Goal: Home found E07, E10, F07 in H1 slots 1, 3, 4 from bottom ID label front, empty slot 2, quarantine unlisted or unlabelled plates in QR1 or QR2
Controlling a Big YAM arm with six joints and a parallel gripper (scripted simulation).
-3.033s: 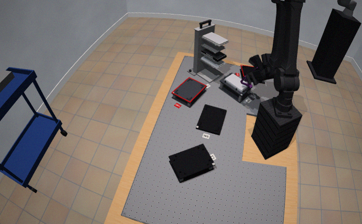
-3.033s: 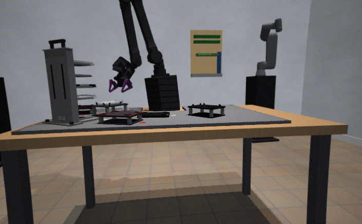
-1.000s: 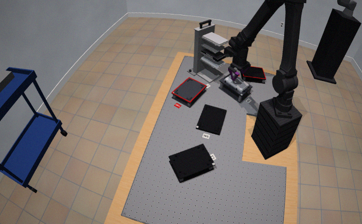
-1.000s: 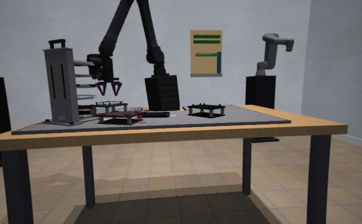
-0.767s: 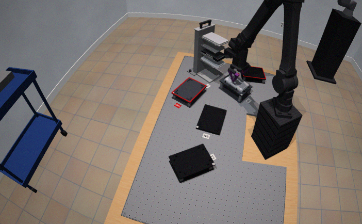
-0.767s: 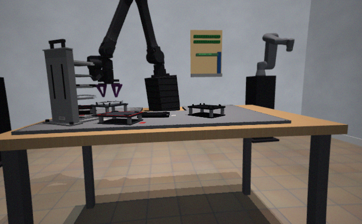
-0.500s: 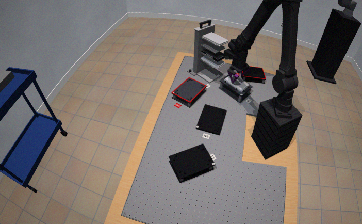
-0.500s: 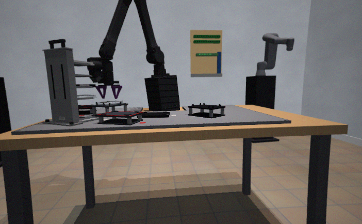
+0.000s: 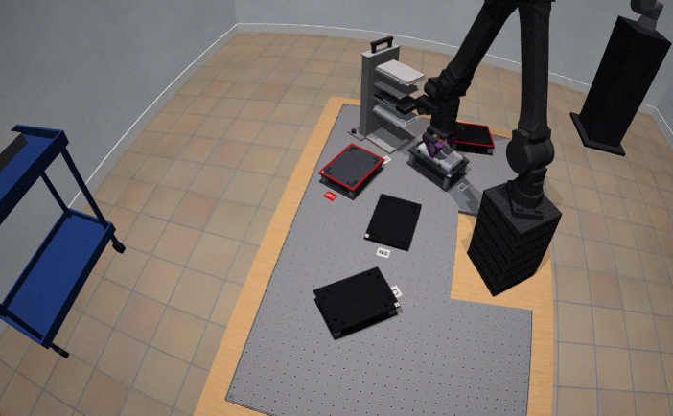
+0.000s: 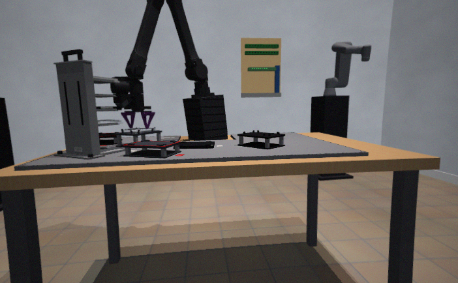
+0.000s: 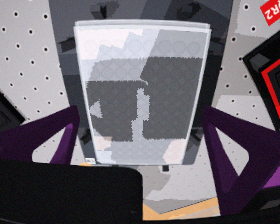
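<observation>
Now: hand 3 cm above the regrip nest. From my hand the other things lie so: RG label: 8 cm behind, 7 cm to the left, 8 cm below; QR2 label: 2 cm behind, 16 cm to the right, 8 cm below; H1 deck label: 17 cm ahead, 1 cm to the right, 8 cm below.
</observation>
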